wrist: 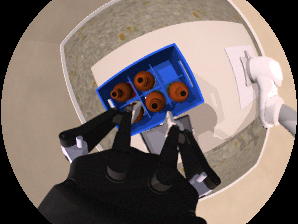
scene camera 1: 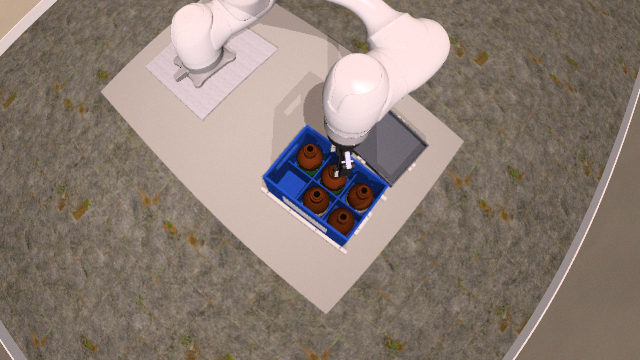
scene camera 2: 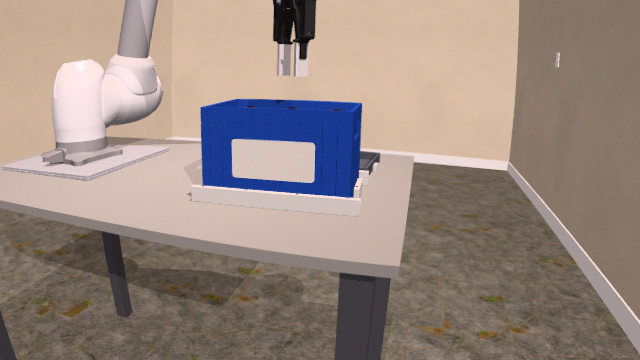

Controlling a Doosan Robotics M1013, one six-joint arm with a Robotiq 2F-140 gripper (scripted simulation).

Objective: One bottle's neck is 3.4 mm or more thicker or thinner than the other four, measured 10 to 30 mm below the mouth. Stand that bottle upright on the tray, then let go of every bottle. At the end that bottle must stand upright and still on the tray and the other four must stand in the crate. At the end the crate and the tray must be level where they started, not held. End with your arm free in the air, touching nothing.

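Note:
The gripper is in the pictures and also in the wrist view. The pictures show a dark grey tray and a crate as well.

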